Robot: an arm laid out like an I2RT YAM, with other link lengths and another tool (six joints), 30 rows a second.
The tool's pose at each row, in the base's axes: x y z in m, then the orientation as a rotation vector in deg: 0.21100, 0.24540, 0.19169, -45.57, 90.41, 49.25; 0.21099, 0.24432, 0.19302, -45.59, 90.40, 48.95; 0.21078, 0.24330, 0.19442, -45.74, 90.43, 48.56; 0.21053, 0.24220, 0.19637, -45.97, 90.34, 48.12; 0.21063, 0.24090, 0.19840, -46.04, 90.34, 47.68; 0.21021, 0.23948, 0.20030, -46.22, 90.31, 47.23; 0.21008, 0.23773, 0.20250, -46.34, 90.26, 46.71; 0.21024, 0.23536, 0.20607, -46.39, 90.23, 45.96
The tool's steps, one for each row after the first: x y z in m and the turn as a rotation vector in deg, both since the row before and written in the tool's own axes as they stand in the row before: -0.00126, -0.00039, -0.00109, 0.19, 0.03, -0.19; -0.00130, -0.00019, -0.00115, 0.18, 0.14, -0.28; -0.00183, -0.00015, -0.00131, 0.15, 0.08, -0.40; -0.00194, -0.00056, -0.00131, 0.25, 0.08, -0.28; -0.00173, -0.00021, -0.00166, 0.19, 0.11, -0.36; -0.00204, -0.00062, -0.00184, 0.27, 0.07, -0.38; -0.00338, -0.00110, -0.00239, 0.46, 0.09, -0.46
